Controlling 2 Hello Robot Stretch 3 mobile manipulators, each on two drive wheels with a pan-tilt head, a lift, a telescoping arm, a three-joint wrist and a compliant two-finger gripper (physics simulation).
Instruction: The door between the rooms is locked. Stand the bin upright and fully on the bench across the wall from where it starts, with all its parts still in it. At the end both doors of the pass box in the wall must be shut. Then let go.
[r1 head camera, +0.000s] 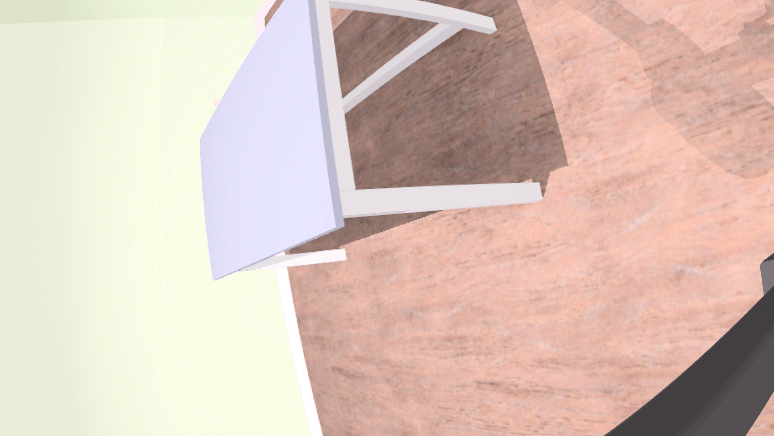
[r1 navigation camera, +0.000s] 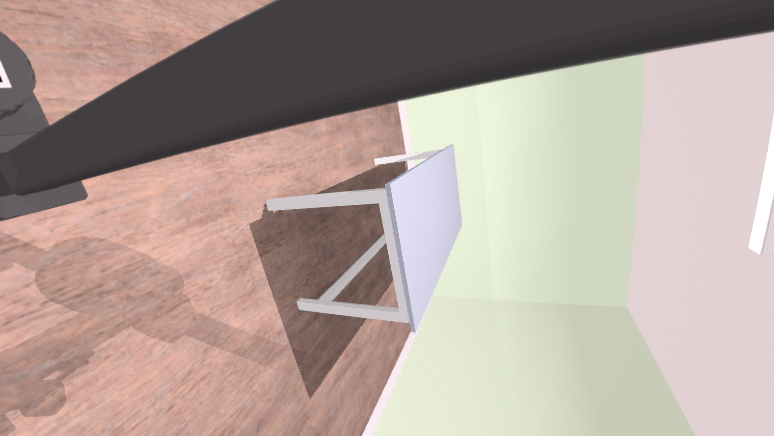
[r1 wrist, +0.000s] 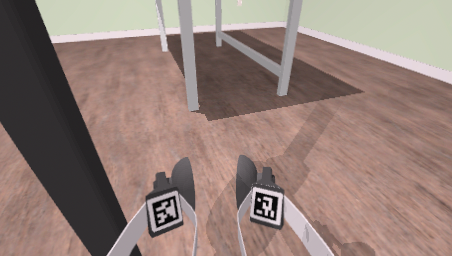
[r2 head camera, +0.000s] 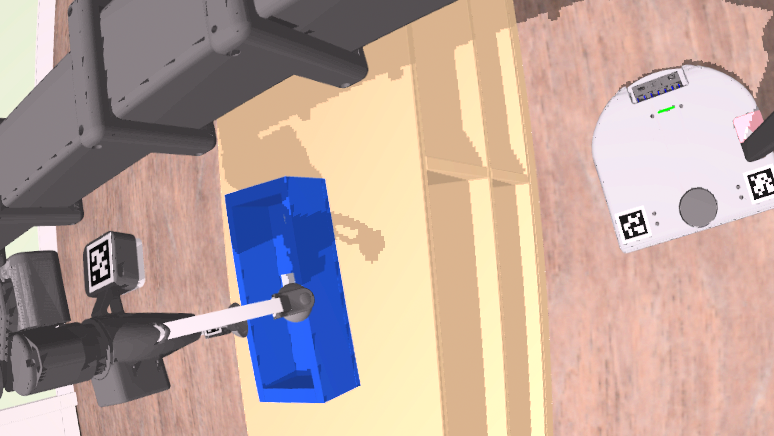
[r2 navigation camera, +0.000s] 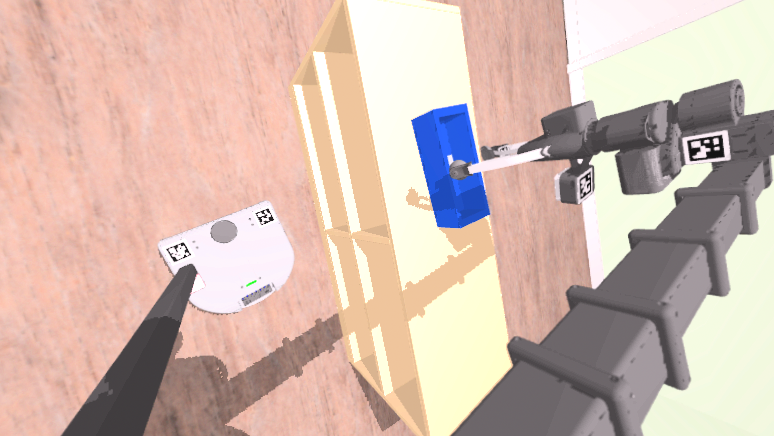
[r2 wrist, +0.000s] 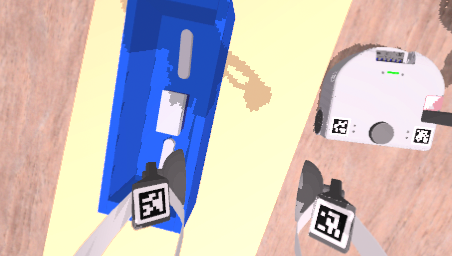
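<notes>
A blue open-topped bin (r2 head camera: 331, 335) (r2 navigation camera: 429, 157) (r2 wrist: 145, 120) stands upright on a pale wooden shelf unit (r2 head camera: 389, 324) (r2 navigation camera: 465, 335) (r2 wrist: 240, 150). A grey rounded bar (r2 wrist: 185, 54), a white block (r2 wrist: 171, 113) and a partly hidden white rounded bar (r2 wrist: 167, 150) lie in it. My r2 gripper (r2 head camera: 266, 312) (r2 navigation camera: 473, 161) (r2 wrist: 241, 185) is open and empty, with one fingertip over the bin and the other beyond its side; its height is unclear. My r1 gripper (r1 wrist: 215, 182) is open and empty, in front of a lavender-topped bench (r1 head camera: 270, 135) (r1 navigation camera: 427, 216) with pale legs. The pass box does not show.
A white wheeled base (r2 head camera: 655, 157) (r2 navigation camera: 238, 259) (r2 wrist: 385, 95) stands on the floor beside the shelf unit. Green walls run behind the lavender bench and beyond the shelf unit. The dark r1 mast (r1 navigation camera: 379, 48) (r1 wrist: 55, 125) crosses its views. Segmented r2 arm (r2 head camera: 167, 70) (r2 navigation camera: 612, 330) extends past the shelf unit.
</notes>
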